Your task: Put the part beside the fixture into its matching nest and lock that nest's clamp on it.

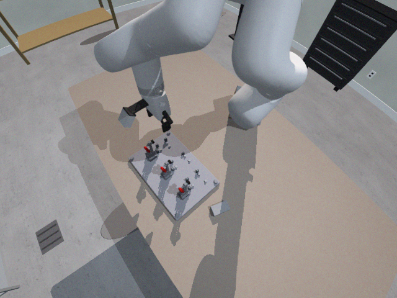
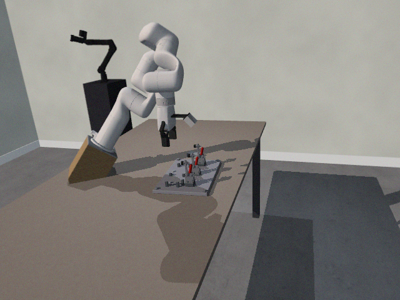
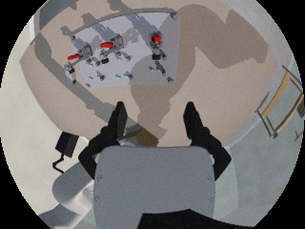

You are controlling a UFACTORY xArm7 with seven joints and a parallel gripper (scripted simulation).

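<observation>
Right now the grey block part is 7 cm behind my hand, 35 cm to the left of it and 20 cm below it. The rest, counted from my hand: grey fixture plate: 2 cm ahead, 11 cm to the left, 21 cm below.
</observation>
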